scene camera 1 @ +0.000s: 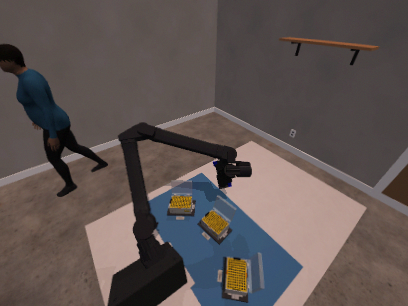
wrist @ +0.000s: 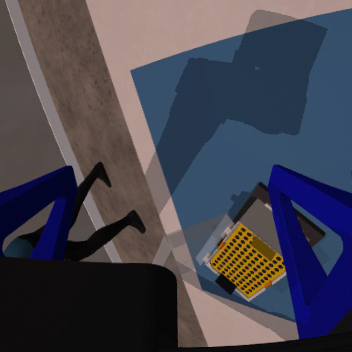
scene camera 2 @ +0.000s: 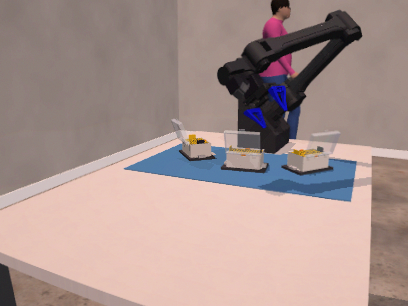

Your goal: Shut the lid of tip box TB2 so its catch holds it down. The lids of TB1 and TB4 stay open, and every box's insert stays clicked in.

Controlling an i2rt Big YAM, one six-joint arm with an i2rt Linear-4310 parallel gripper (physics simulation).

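Frame: origin at the arm's base, x ahead, y left, z up, level; metres.
Seen in the pictures: gripper, fingertip midpoint: (scene camera 1: 218, 175) (wrist: 172, 175) (scene camera 2: 275, 119); arm's base at its link origin: (scene camera 1: 153, 257) (scene camera 2: 268, 116).
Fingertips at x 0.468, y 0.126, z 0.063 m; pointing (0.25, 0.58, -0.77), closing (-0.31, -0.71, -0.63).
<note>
Offsets run from my fingertips to a thing's top centre. "spot": to the spot under its first point. Level surfaces: height alone.
Three tip boxes with yellow inserts stand on dark bases, each clear lid open; their labels are too small to read, so I cannot tell which is TB2. The far-left box {0.213 m back, 0.076 m left, 0.137 m down} (scene camera 1: 181, 204) (scene camera 2: 308, 161) has its lid {spot: 0.161 m back, 0.141 m left, 0.104 m down} (scene camera 1: 181, 187) (scene camera 2: 327, 141) raised. The middle box {0.150 m back, 0.131 m right, 0.137 m down} (scene camera 1: 215, 223) (scene camera 2: 244, 159) has its lid (scene camera 1: 225, 208) (scene camera 2: 242, 140) upright. The near box {0.237 m back, 0.354 m right, 0.137 m down} (scene camera 1: 236, 276) (scene camera 2: 196, 149) has its lid (scene camera 1: 257, 272) (scene camera 2: 178, 131) leaning outward. My gripper (scene camera 1: 223, 174) (scene camera 2: 275, 118) (wrist: 172, 175) is open and empty, high above the mat. One box {0.205 m back, 0.085 m left, 0.129 m down} (wrist: 247, 260) shows beside a finger in the wrist view.
The boxes stand on a blue mat {0.203 m down} (scene camera 1: 175, 235) (scene camera 2: 165, 165) (wrist: 225, 170) on a pale table {0.206 m down} (scene camera 1: 300, 200) (scene camera 2: 200, 240). The arm's shadow falls on the mat. A person (scene camera 1: 42, 102) stands off the table in scene camera 1. A wooden shelf (scene camera 1: 327, 44) is on the wall.
</note>
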